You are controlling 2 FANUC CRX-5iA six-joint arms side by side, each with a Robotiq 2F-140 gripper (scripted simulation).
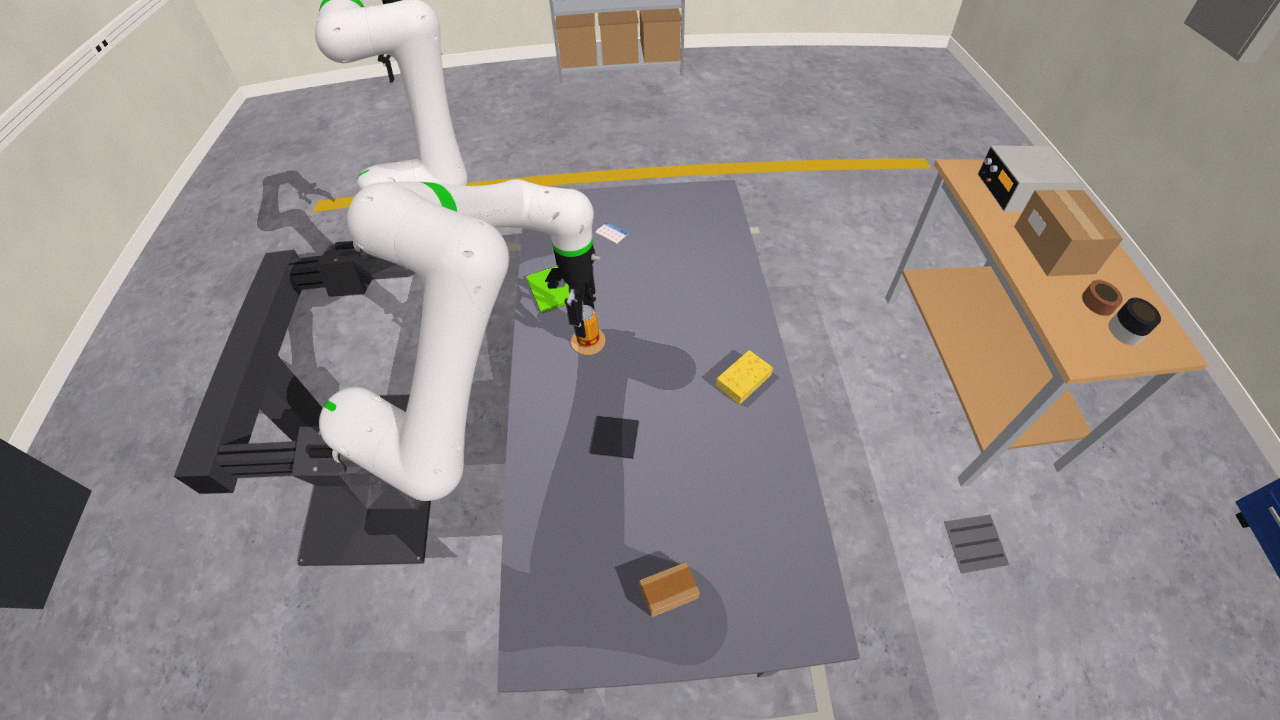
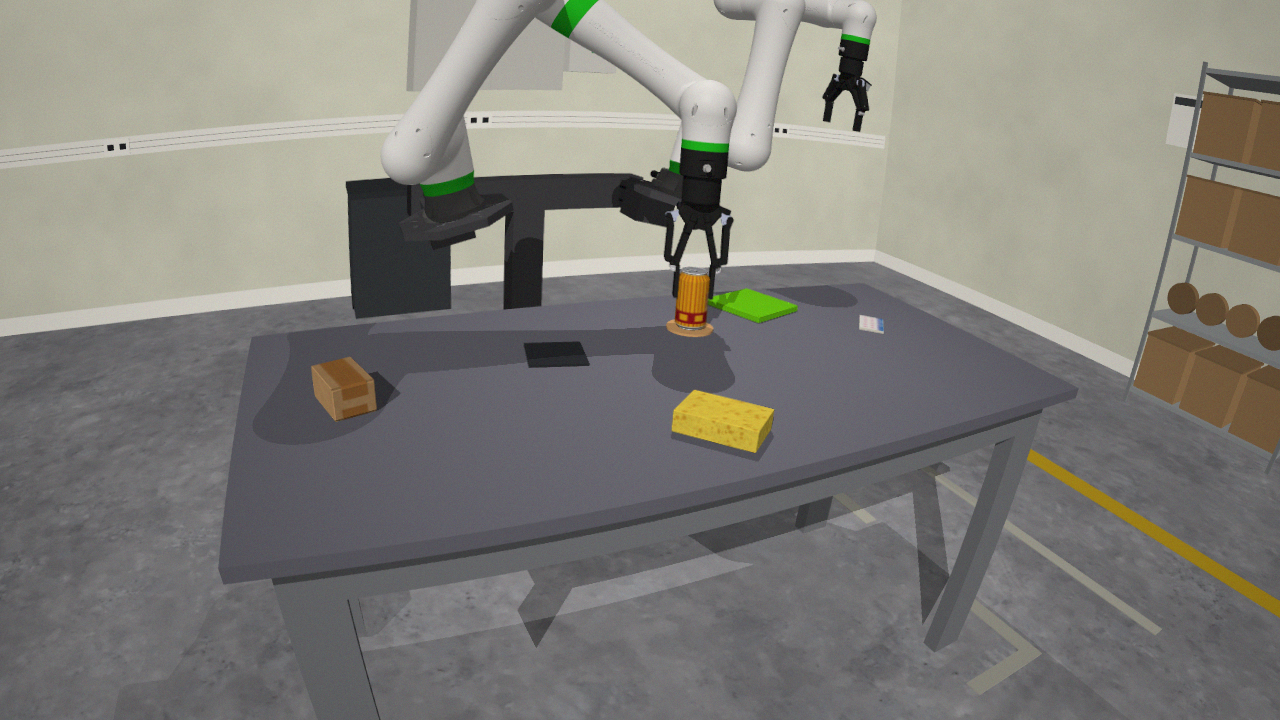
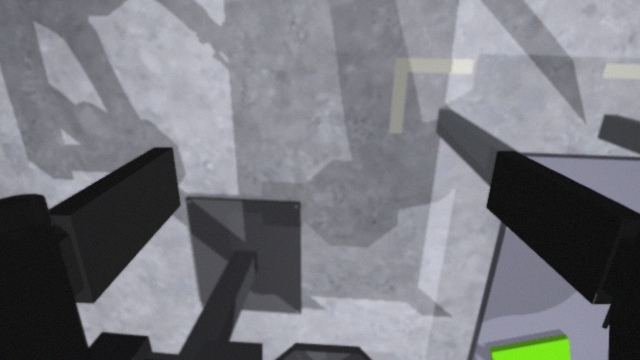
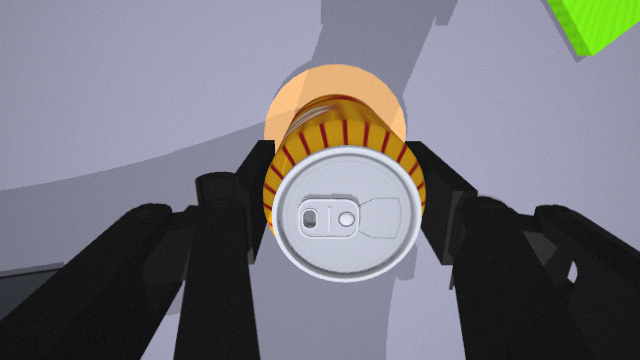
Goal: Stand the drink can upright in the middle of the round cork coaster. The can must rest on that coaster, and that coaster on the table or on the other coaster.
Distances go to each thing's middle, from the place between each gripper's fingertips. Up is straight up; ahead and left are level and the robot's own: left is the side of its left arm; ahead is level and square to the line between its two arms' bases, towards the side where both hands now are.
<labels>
The round cork coaster (image 4: 332,78) lies 10 cm below my right hand. The rest, counted from my right hand: dark square coaster (image 1: 616,437): 31 cm to the right, 10 cm below, 1 cm ahead; flat green block (image 2: 746,303): 23 cm to the left, 9 cm below, 5 cm behind.
Right now my left hand (image 2: 841,126) is 650 mm to the left of the flat green block, 430 mm above it and 330 mm short of it. Also, from my left hand: dark square coaster 1190 mm to the right, 430 mm below, 390 mm ahead; then round cork coaster 870 mm to the right, 430 mm below, 380 mm ahead.
</labels>
